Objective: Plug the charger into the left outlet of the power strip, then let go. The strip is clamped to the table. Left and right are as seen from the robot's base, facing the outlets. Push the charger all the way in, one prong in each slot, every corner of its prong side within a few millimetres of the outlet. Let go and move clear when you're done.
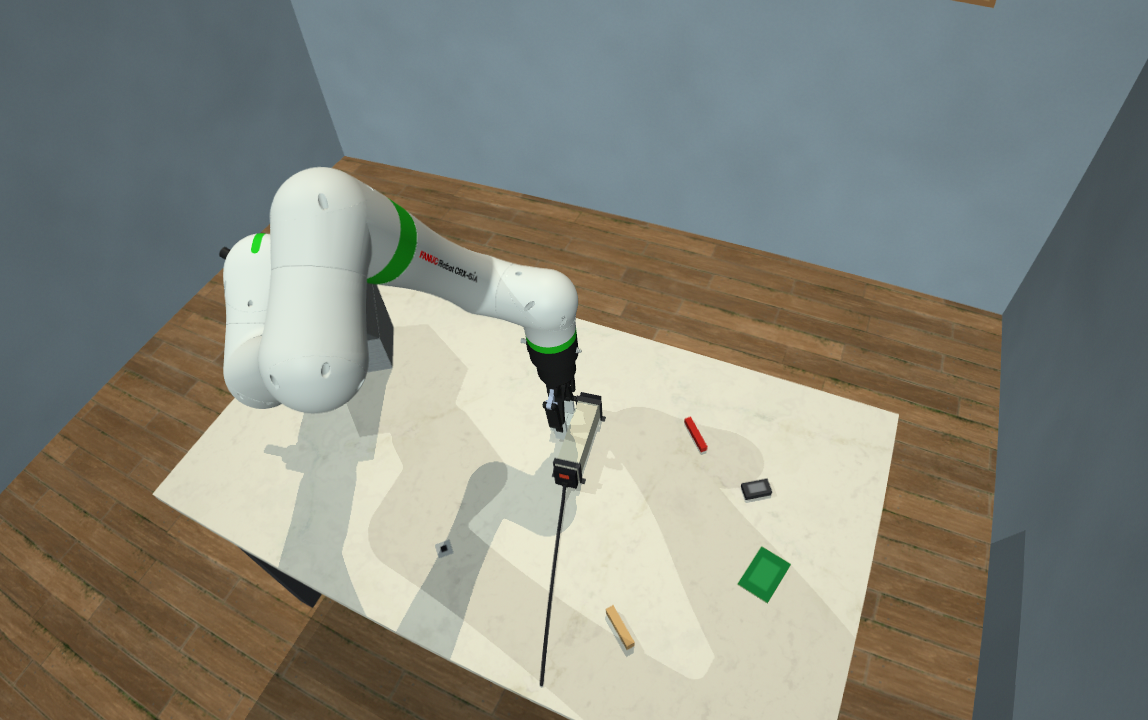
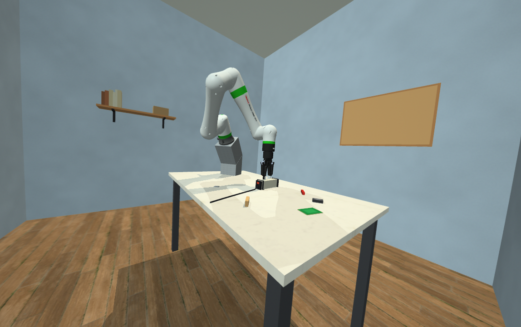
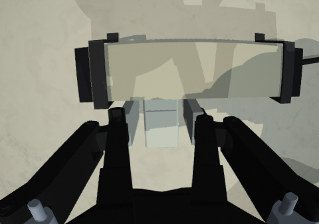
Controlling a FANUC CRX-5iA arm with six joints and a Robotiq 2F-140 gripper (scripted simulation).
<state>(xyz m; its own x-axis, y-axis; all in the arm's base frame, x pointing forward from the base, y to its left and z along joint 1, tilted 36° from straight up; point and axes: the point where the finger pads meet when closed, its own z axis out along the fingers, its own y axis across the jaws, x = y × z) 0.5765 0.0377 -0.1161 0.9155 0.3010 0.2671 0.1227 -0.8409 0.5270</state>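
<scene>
My hand is 10 mm above the white charger. Round my hand: grey square tile: 110 mm behind, 350 mm to the right, 40 mm below.
</scene>
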